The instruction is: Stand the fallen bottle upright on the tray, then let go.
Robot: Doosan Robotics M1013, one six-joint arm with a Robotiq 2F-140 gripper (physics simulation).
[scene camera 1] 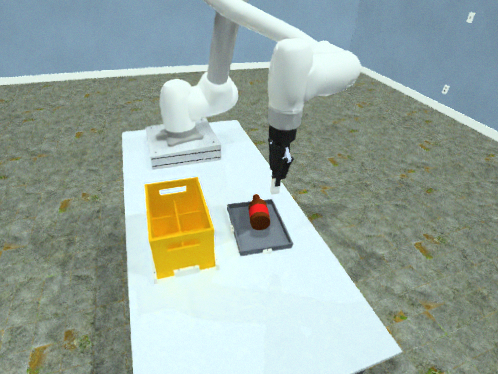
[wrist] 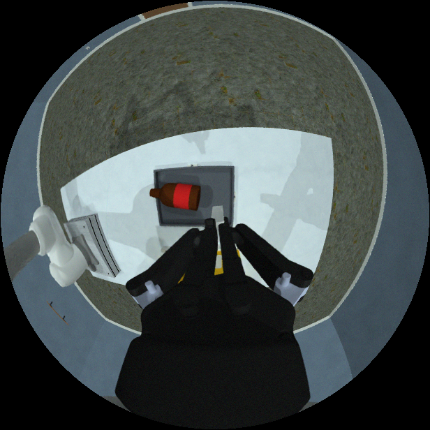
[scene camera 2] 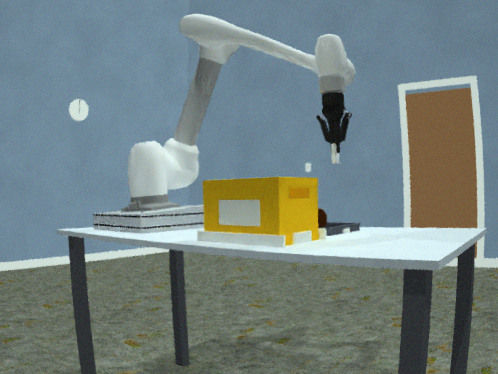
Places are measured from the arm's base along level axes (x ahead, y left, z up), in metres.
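Pixels of known places: gripper, fingertip midpoint: (scene camera 1: pixel 274 192) (scene camera 2: pixel 335 163); arm's base, origin of the base link: (scene camera 1: pixel 181 135) (scene camera 2: pixel 150 209).
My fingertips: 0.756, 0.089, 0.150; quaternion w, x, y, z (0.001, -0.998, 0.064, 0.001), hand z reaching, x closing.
Note:
Ahead of a thing's pixels: the offset from my fingertips to its top centre, as dx, dy, dz. "spot": to the spot under its first point. Level surfaces: height alone.
A brown bottle @(-0.134, +0.026, -0.149) (scene camera 1: pixel 259 210) (wrist: pixel 181 196) with a red label lies on its side on the dark grey tray @(spot: +0.040, -0.032, -0.210) (scene camera 1: pixel 266 249) (wrist: pixel 218 173). In the wrist view its neck reaches over the tray's left rim. In scene camera 2 the bottle's round end @(spot: -0.057, +0.010, -0.180) (scene camera 2: pixel 322 217) shows past the crate, beside part of the tray @(spot: +0.046, +0.004, -0.212) (scene camera 2: pixel 350 227). My gripper (scene camera 1: pixel 275 187) (scene camera 2: pixel 335 154) (wrist: pixel 218 213) points down with its fingers shut and nothing between them. It hangs well above the table, apart from the bottle.
A yellow crate @(-0.127, -0.286, -0.053) (scene camera 1: pixel 183 254) (scene camera 2: pixel 243 188) with compartments stands beside the tray on the white table @(dz -0.228) (scene camera 1: pixel 210 320) (scene camera 2: pixel 380 247). White blocks sit along its foot. The arm's base plate (scene camera 1: pixel 186 159) (scene camera 2: pixel 150 220) is at the table's far end in scene camera 1.

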